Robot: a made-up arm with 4 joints.
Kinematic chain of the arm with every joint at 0, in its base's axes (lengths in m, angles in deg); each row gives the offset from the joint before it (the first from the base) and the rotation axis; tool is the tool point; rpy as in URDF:
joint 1: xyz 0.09 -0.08 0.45 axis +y
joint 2: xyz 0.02 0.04 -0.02 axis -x
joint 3: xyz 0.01 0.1 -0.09 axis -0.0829 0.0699 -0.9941
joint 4: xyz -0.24 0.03 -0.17 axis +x
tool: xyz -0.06 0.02 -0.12 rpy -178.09 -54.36 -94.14
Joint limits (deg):
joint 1: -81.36..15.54
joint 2: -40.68..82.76
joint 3: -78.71..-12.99
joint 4: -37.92..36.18
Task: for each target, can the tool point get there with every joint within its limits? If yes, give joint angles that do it. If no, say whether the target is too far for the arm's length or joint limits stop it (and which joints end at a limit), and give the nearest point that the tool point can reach.
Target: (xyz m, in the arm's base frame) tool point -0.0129 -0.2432 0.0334
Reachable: yes | joints -19.47 29.22 -31.29 -8.72
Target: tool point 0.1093 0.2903 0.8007
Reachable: no: joint limits stop it (at a limit: joint 1, joint 2, joint 3, joint 4) | nearest point -0.2342 0.3025 0.3482 | short by 0.568 m
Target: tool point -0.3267 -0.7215 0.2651
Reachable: no: too far | nearest point -0.1948 -0.4101 0.3236 | short by 0.343 m
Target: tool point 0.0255 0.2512 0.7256
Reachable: no: joint limits stop it (at a limit: joint 1, joint 2, joint 3, joint 4) | nearest point -0.2342 0.3025 0.3482 | short by 0.461 m
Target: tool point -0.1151 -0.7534 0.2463
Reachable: no: too far | nearest point -0.0293 -0.4581 0.3218 | short by 0.317 m
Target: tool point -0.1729 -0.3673 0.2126
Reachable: yes | joints -0.81 66.15 -19.32 2.73
